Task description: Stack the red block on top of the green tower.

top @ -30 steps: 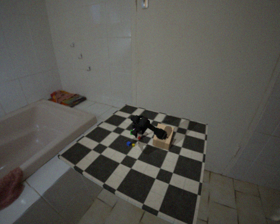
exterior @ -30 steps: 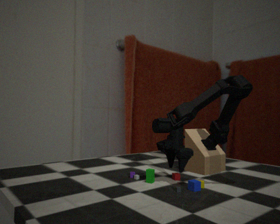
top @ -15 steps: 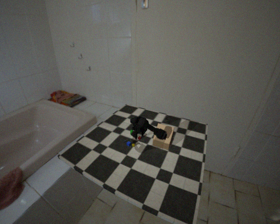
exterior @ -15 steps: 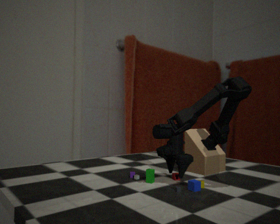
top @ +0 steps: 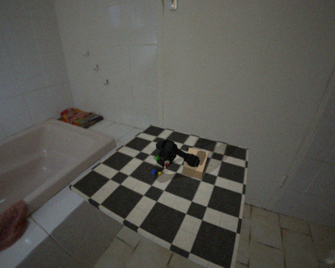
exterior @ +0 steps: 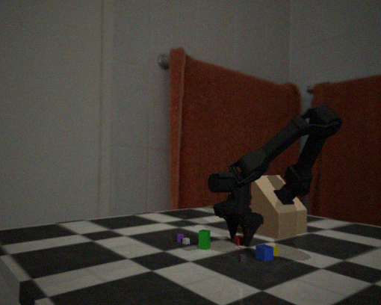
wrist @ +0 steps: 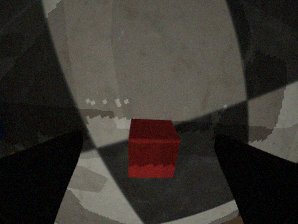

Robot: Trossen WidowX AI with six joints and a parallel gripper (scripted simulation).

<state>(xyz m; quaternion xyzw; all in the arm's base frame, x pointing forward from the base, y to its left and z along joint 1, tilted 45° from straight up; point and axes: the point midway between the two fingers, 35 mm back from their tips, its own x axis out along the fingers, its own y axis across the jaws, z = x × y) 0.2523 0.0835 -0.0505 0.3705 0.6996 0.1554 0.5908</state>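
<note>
My gripper tip is 10 mm below the red block. The rest, counted from my gripper tip: purple cube: 130 mm to the right, 130 mm ahead; white cube: 130 mm ahead, 100 mm to the right; blue cube: 140 mm to the left, 50 mm ahead, 10 mm above.
</note>
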